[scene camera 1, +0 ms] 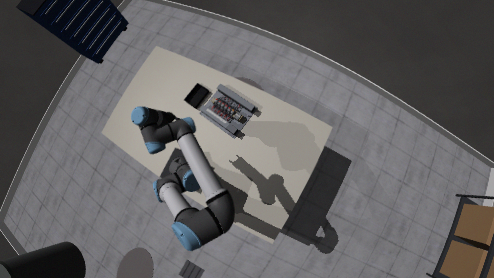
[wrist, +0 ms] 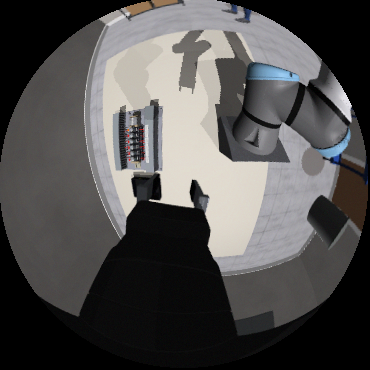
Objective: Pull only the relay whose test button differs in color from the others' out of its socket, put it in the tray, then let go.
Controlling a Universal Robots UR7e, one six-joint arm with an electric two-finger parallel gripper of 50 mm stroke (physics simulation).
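Frame: origin at the arm's base, x ahead, y left, z up, level; millimetres.
Seen in the pictures: gripper, between the fingertips: [wrist: 174,182]; arm's base, origin of its link: [scene camera 1: 180,168] [wrist: 254,135].
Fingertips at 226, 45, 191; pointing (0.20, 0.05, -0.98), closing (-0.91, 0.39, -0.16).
Offsets run from my fingertips to a thing's middle, as dx, dy, dz. Level surfaces: height alone.
A grey panel [scene camera 1: 238,98] [wrist: 153,135] lies on the table with a row of several small relays @[+256, -130, -308] [scene camera 1: 225,107] @[+263, -103, -308] [wrist: 135,145] between its ducts. Red spots show along the row; the test button colors are too small to tell apart. A black tray @[+278, +122, -338] [scene camera 1: 192,92] [wrist: 136,185] lies beside one end of the panel. My gripper [wrist: 174,182] is open and empty, high above the table. In the wrist view its left finger covers part of the tray. In the scene view I cannot make out the fingertips.
The pale table @[dz -355] [scene camera 1: 145,85] [wrist: 220,230] carries the panel, tray and arm base [wrist: 255,150]. Arm shadows fall across it. A dark blue slatted unit [scene camera 1: 82,25] stands beyond one corner, and a rack with brown boxes [scene camera 1: 475,225] stands at the right.
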